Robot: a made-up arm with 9 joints. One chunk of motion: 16 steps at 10 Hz.
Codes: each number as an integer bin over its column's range. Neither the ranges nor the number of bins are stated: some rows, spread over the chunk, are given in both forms.
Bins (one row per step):
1: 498 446 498 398 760 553
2: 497 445 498 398 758 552
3: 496 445 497 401 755 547
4: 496 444 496 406 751 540
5: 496 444 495 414 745 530
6: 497 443 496 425 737 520
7: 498 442 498 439 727 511
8: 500 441 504 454 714 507
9: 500 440 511 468 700 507
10: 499 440 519 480 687 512
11: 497 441 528 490 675 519
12: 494 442 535 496 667 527
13: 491 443 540 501 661 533
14: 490 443 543 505 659 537
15: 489 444 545 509 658 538
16: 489 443 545 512 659 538
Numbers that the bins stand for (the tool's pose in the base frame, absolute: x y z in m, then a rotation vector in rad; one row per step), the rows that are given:
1: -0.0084 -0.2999 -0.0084 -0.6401 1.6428 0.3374
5: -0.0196 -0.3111 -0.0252 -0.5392 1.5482 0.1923
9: 0.0028 -0.3335 0.0645 -0.1986 1.2644 0.0473
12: -0.0308 -0.3223 0.1990 -0.0221 1.0563 0.1734
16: -0.0589 -0.3167 0.2551 0.0788 1.0059 0.2428
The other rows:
2: -0.0140 -0.3055 -0.0084 -0.6401 1.6302 0.3311
3: -0.0196 -0.3055 -0.0140 -0.6212 1.6113 0.2995
4: -0.0196 -0.3111 -0.0196 -0.5896 1.5860 0.2554
6: -0.0140 -0.3167 -0.0196 -0.4698 1.4977 0.1293
7: -0.0084 -0.3223 -0.0084 -0.3815 1.4347 0.0725
8: 0.0028 -0.3279 0.0252 -0.2869 1.3527 0.0473
10: -0.0028 -0.3335 0.1093 -0.1230 1.1824 0.0788
11: -0.0140 -0.3279 0.1598 -0.0599 1.1068 0.1230
13: -0.0476 -0.3167 0.2270 0.0095 1.0185 0.2113
14: -0.0533 -0.3167 0.2438 0.0347 1.0059 0.2365
15: -0.0589 -0.3111 0.2551 0.0599 0.9995 0.2428

